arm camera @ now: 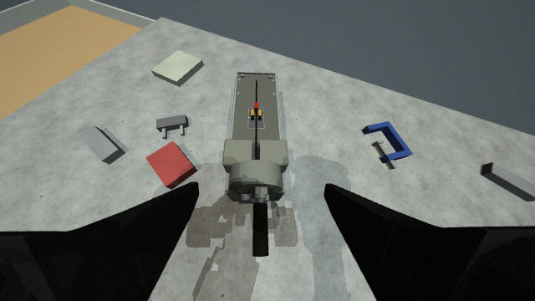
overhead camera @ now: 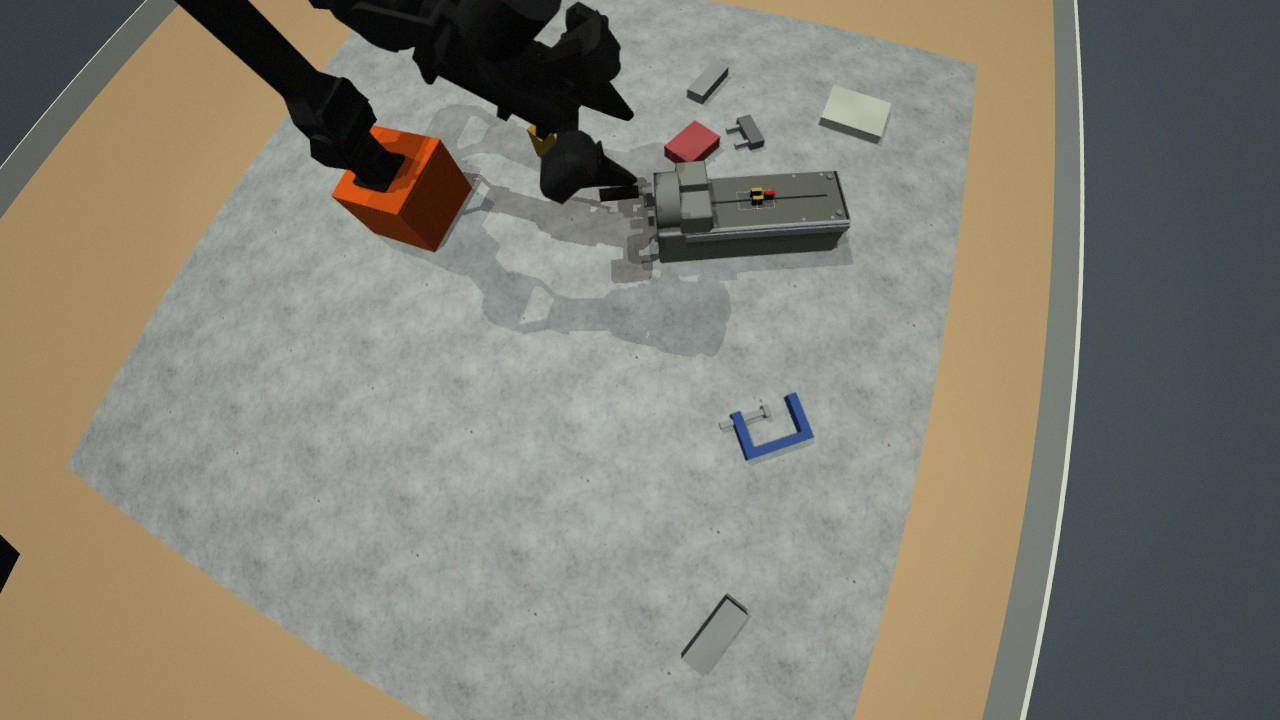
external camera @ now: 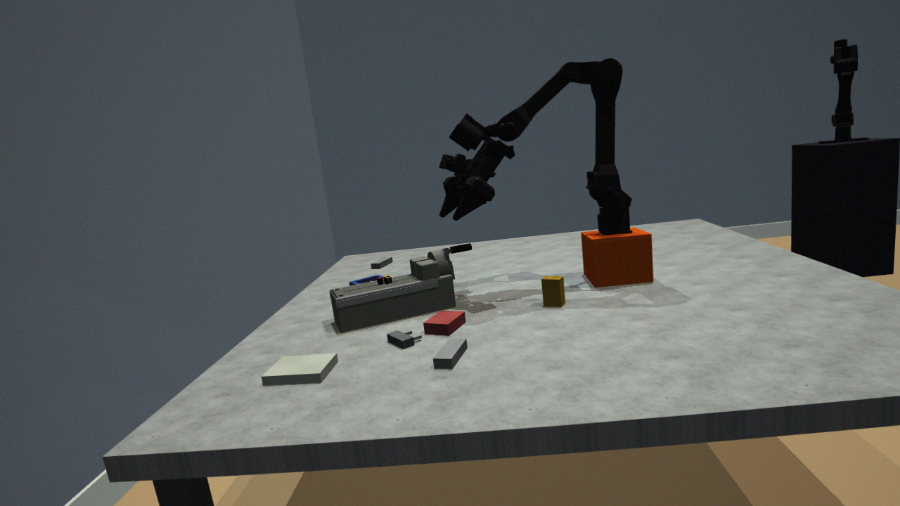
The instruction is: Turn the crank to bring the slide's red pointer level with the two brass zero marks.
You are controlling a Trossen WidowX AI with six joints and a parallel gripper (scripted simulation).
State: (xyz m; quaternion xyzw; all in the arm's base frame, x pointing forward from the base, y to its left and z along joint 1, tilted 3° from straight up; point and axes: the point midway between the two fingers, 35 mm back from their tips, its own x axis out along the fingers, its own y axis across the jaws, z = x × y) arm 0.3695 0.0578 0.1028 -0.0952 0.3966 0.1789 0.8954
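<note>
Right now the black crank handle is 80 mm below my gripper tip, 20 mm behind it and 10 mm to the right of it. Round my gripper tip: red pointer (160 mm ahead, 110 mm below, 80 mm to the left); yellow block (210 mm behind, 160 mm below, 110 mm to the left); red block (190 mm to the left, 180 mm below, 10 mm ahead).
</note>
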